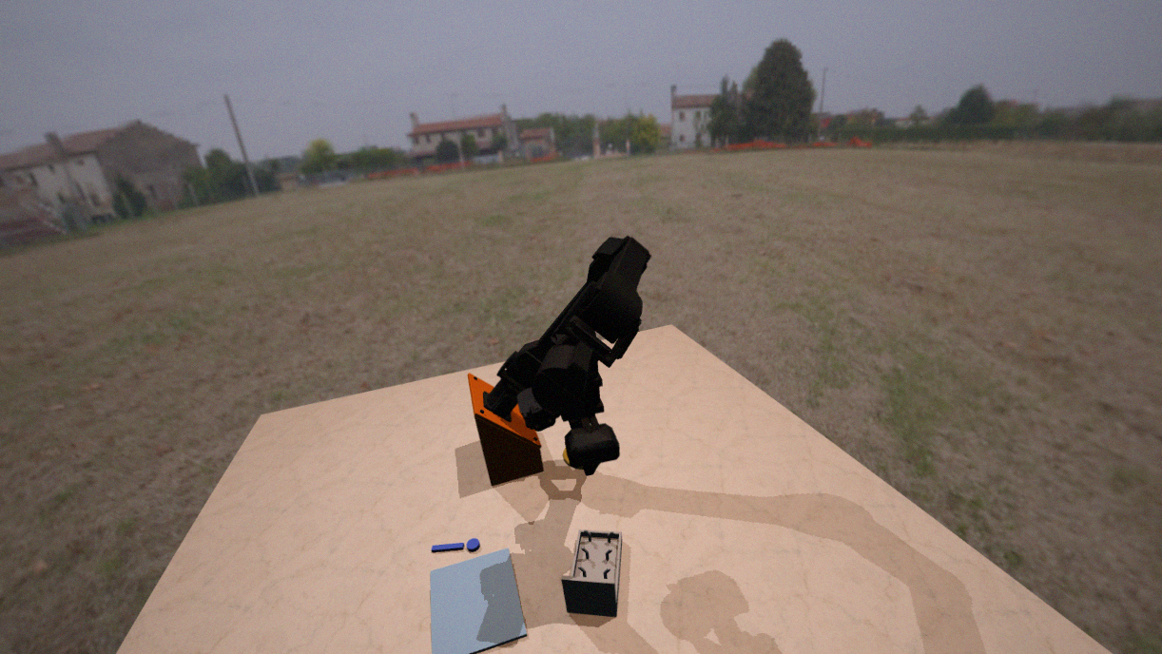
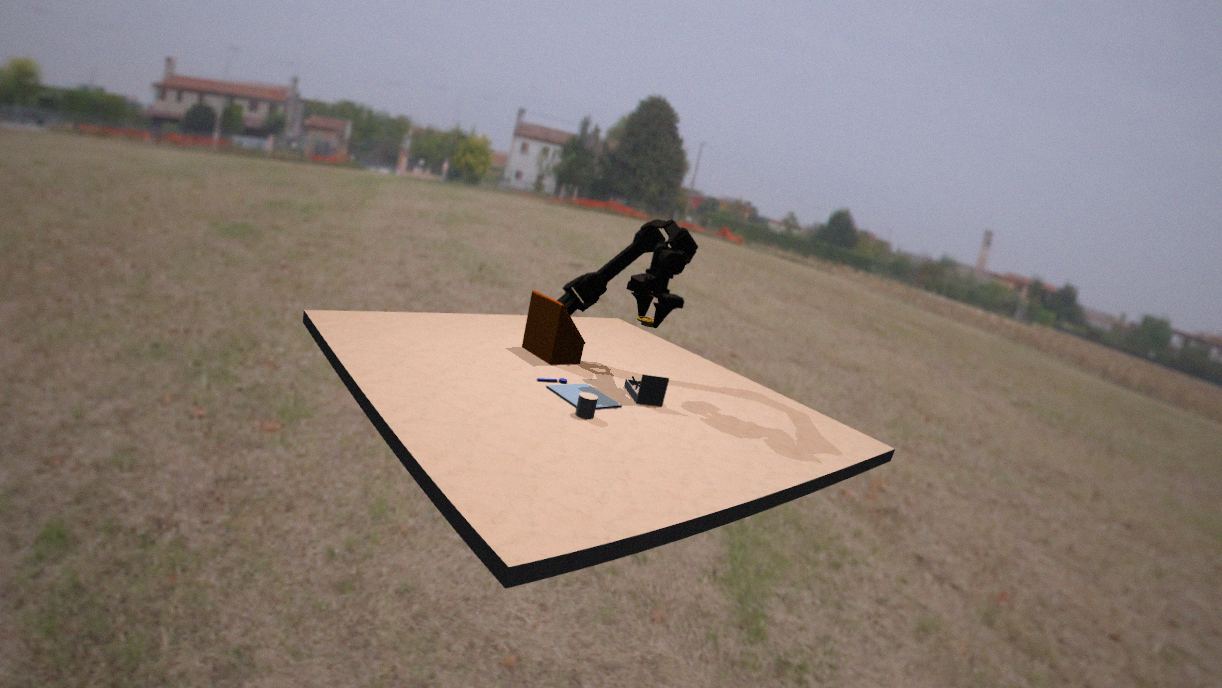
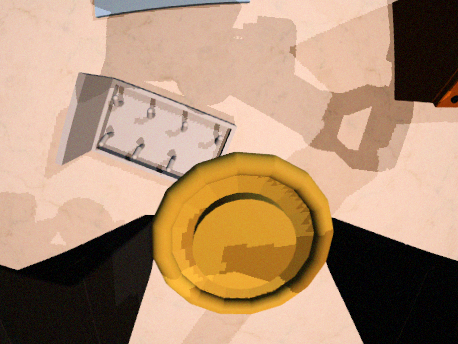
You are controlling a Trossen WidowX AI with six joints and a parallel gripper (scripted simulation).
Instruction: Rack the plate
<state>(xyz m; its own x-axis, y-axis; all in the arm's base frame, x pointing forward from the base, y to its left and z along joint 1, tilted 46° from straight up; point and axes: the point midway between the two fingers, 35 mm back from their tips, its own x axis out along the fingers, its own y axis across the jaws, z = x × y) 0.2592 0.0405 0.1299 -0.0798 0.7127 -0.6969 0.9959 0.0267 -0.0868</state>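
My gripper tip is 60 mm short of the dish rack, 10 mm to the left of it and 160 mm above it. From my gripper tip the other things lie so: blue spoon (50 mm behind, 220 mm to the right, 180 mm below); then yellow plate (10 mm above); then light blue mat (50 mm ahead, 200 mm to the right, 180 mm below).
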